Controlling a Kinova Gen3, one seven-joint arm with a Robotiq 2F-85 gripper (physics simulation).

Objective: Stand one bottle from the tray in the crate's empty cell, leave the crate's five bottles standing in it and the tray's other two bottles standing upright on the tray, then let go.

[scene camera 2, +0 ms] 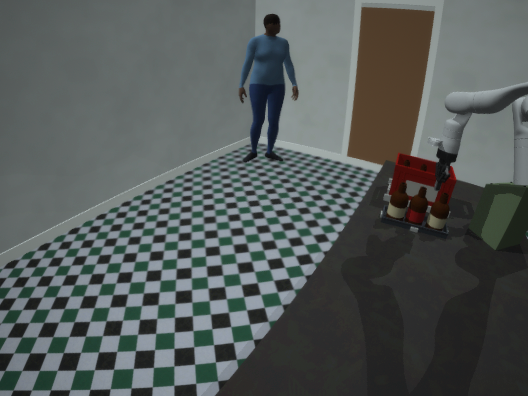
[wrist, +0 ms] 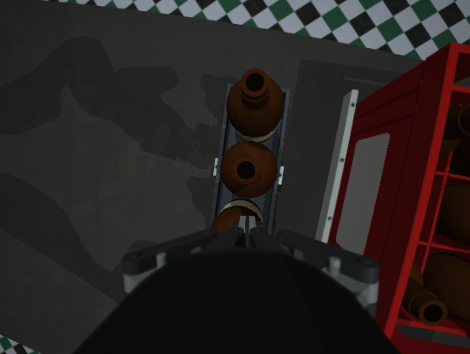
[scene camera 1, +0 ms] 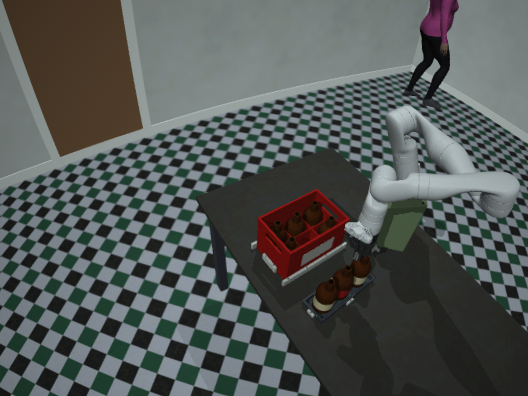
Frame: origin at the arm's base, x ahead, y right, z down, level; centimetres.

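Seen in the pictures: gripper, fingertip midpoint: [scene camera 2: 436, 190] [wrist: 247, 226] [scene camera 1: 356, 258]; arm's base, link origin: [scene camera 2: 525, 184].
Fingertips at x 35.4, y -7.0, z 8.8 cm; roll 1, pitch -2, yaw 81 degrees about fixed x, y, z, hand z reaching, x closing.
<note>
Pixels of each thing's middle, then the offset from my fingertips to it. Level surfaces: height alone.
- cream-labelled, body centre: [wrist: 255, 108] [scene camera 1: 326, 293] [scene camera 2: 399, 201] dx +13.3, dy -1.3, dz +7.7 cm
- red crate, body centre: [wrist: 433, 209] [scene camera 1: 302, 234] [scene camera 2: 420, 182] dx +3.7, dy +22.7, dz +7.2 cm
- dark table, surface height: dz +16.0 cm
A dark tray [scene camera 1: 322, 319] [scene camera 2: 395, 223] [wrist: 286, 115] holds three upright brown bottles: one cream-labelled [scene camera 1: 325, 296] [scene camera 2: 398, 202] [wrist: 256, 105], a red-labelled middle one [scene camera 1: 343, 281] [scene camera 2: 417, 207] [wrist: 248, 170], and another cream-labelled one [scene camera 1: 361, 270] [scene camera 2: 439, 214] [wrist: 232, 218]. My gripper [scene camera 1: 357, 255] [scene camera 2: 438, 187] [wrist: 247, 226] is shut and empty, by the top of that last bottle, whose neck the fingers hide in the wrist view. The red crate [scene camera 1: 272, 250] [wrist: 432, 110] holds five standing bottles; its empty cell appears to be the middle one of the row nearest the tray.
Pale rails [scene camera 1: 315, 264] [wrist: 340, 165] edge the crate. A green block [scene camera 1: 402, 225] [scene camera 2: 500, 215] stands on the dark table [scene camera 1: 395, 340] [scene camera 2: 320, 345] beside the arm. People [scene camera 1: 438, 45] [scene camera 2: 269, 75] stand on the floor away from the table.
</note>
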